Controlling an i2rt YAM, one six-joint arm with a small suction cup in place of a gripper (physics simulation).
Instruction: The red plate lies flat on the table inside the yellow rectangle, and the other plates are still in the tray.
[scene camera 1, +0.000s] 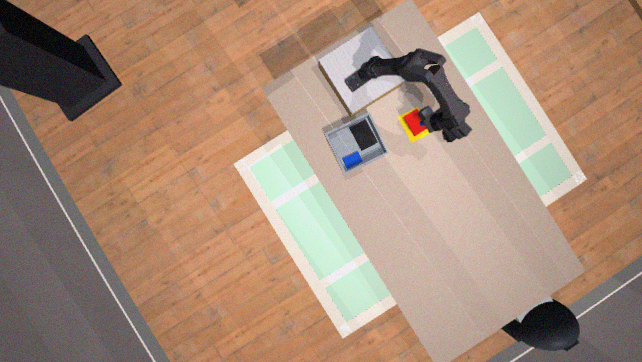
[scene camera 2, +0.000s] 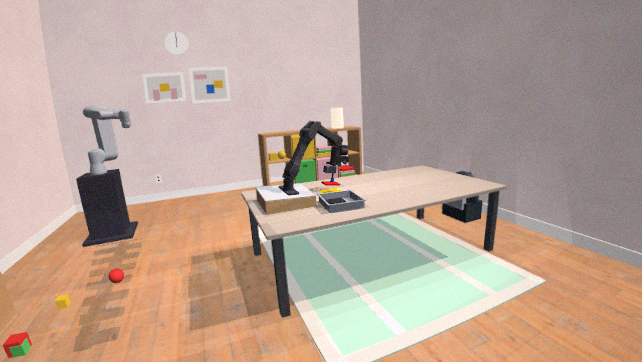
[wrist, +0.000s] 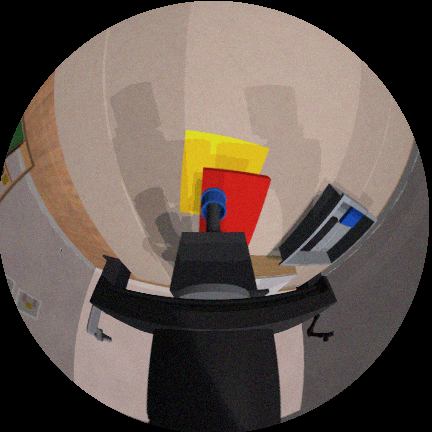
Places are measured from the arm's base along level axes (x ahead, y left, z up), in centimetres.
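Pixels of known places: hand, tool point: (scene camera 1: 421, 123) (scene camera 2: 331, 183) (wrist: 212, 194); arm's base, link origin: (scene camera 1: 364, 74) (scene camera 2: 288, 190).
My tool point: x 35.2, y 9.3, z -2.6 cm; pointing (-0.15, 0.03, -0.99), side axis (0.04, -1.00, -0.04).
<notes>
For each thing: its top centre in the pictures, then the offset to it from my tool point. "spot": a spot on its surface instead. Level surfaces: height alone.
- red plate, top centre: (wrist: 230, 220) (scene camera 1: 416, 121) (scene camera 2: 330, 181) dx -2.1, dy -2.3, dz +2.2 cm
- yellow rectangle, surface spot: (wrist: 194, 150) spot: dx +3.8, dy +2.9, dz -5.3 cm
- grey tray, top centre: (wrist: 336, 242) (scene camera 1: 357, 143) (scene camera 2: 340, 196) dx -10.5, dy -31.3, dz -0.4 cm
- black plate, top centre: (wrist: 312, 235) (scene camera 1: 363, 134) (scene camera 2: 333, 200) dx -12.3, dy -25.3, dz -4.1 cm
- blue plate, top centre: (wrist: 352, 217) (scene camera 1: 352, 160) dx -5.2, dy -37.3, dz -4.1 cm
- table, surface height: dz -5.4 cm
The red plate (scene camera 1: 413, 122) (scene camera 2: 330, 183) (wrist: 241, 200) hangs flat from my suction cup (scene camera 1: 423, 123) (scene camera 2: 332, 180) (wrist: 213, 204), a little above the table. My blue cup sits near one edge of the plate. The yellow rectangle (scene camera 1: 414, 138) (scene camera 2: 330, 190) (wrist: 194, 150) lies on the table below; from above, yellow shows around the plate's visible sides, and in the wrist view the plate covers part of it. The grey tray (scene camera 1: 381, 138) (scene camera 2: 345, 205) (wrist: 306, 259) holds a black plate (scene camera 1: 363, 134) (scene camera 2: 339, 200) (wrist: 321, 233) and a blue plate (scene camera 1: 352, 160) (wrist: 351, 217).
The arm's base stands on a white-topped box (scene camera 1: 335, 65) (scene camera 2: 287, 202) at one end of the table (scene camera 1: 480, 240) (scene camera 2: 400, 195). The tray stands beside that box and near the yellow rectangle. A shelf unit (scene camera 2: 263, 160) stands behind the table.
</notes>
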